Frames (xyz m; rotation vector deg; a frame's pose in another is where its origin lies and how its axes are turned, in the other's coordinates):
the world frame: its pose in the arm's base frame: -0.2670 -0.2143 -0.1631 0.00 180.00 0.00
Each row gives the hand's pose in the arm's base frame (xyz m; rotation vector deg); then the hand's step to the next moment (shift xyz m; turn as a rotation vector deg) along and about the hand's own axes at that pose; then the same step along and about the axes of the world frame.
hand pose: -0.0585 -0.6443 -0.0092 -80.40 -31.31 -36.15
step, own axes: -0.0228 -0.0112 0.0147 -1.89 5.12 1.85
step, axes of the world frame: 0.0239 0.0158 0.0062 -2.21 2.28 4.81
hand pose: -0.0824 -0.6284 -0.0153 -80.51 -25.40 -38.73
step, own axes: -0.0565 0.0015 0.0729 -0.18 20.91 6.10
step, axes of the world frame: 0.0330 0.0813 0.0284 -14.43 6.63 14.91
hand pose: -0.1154 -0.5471 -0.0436 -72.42 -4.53 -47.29
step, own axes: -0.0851 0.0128 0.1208 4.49 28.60 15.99
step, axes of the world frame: 0.0079 0.1477 0.0103 -26.02 13.28 15.51
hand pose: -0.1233 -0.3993 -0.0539 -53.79 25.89 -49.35
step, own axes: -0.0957 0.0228 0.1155 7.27 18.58 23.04
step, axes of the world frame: -0.0308 0.1429 -0.0406 -28.00 11.60 3.22
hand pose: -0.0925 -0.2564 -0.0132 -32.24 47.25 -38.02
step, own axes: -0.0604 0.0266 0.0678 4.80 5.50 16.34
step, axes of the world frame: -0.0325 0.0745 -0.0485 -17.30 3.38 -3.11
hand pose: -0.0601 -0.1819 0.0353 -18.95 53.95 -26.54
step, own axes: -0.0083 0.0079 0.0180 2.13 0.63 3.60
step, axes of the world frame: -0.0127 0.0123 -0.0120 -4.21 -0.31 -0.21
